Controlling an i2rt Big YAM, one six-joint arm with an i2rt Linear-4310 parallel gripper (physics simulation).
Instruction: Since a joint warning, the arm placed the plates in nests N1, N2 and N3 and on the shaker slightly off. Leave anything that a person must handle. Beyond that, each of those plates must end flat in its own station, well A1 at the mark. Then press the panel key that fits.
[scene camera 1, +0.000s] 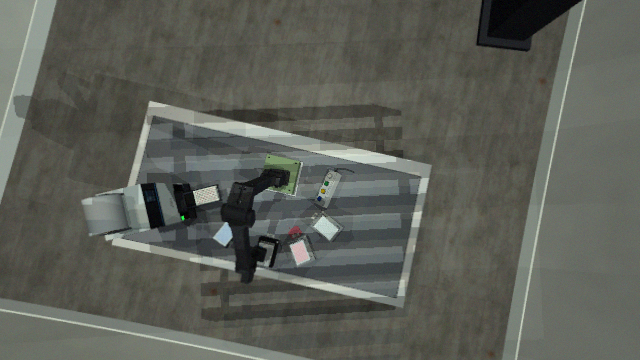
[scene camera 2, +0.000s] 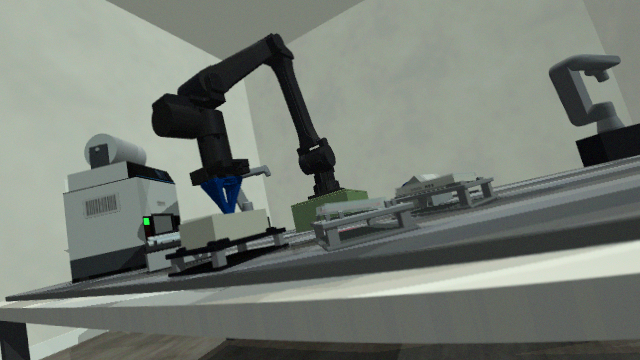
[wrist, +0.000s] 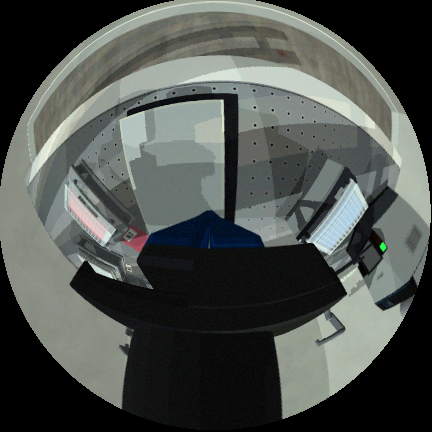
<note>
The gripper (scene camera 2: 230, 216) grips a white plate in black frame (scene camera 2: 196, 234). Further things: a pale blue plate (wrist: 350, 205).
The white plate in black frame shows as well in the wrist view (wrist: 174, 153). The gripper is seen too in the wrist view (wrist: 209, 216).
</note>
